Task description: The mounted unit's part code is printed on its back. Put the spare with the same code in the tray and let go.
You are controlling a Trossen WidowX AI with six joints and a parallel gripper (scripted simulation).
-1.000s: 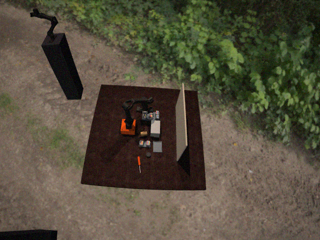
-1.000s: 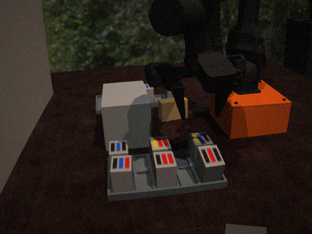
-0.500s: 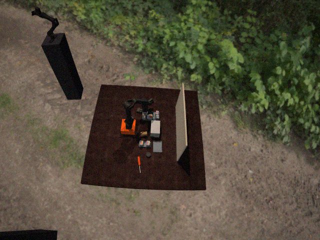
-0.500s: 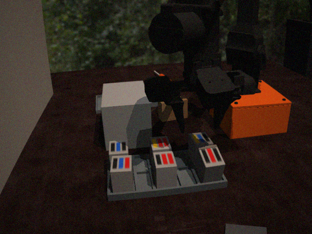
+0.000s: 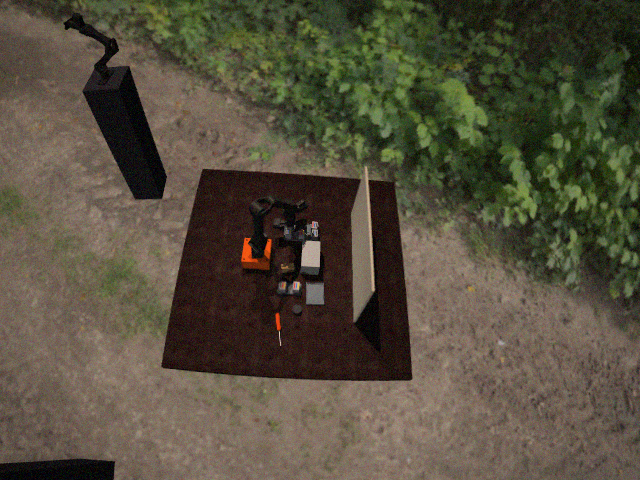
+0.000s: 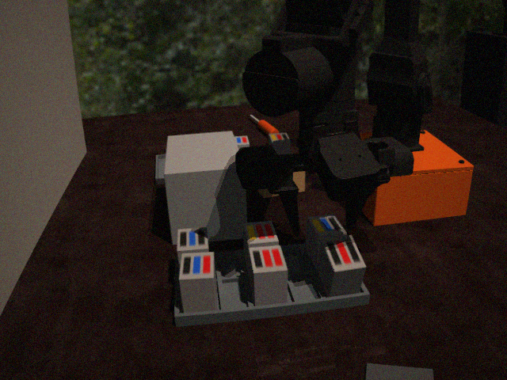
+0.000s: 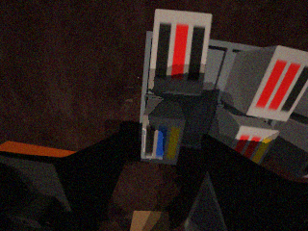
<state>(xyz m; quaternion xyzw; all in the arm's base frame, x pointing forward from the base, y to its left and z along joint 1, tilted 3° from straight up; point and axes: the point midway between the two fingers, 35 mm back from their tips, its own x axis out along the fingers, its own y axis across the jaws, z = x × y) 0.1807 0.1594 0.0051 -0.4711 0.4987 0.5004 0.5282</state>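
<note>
Now: the grey spare 10 mm behind my gripper tip and 10 mm below it. Also, from my gripper tip: spare rack (70 mm ahead, 20 mm to the left, 40 mm below); then white mounted unit (110 mm ahead, 170 mm to the right); then tan block (10 mm behind, 220 mm to the right, 20 mm below).
</note>
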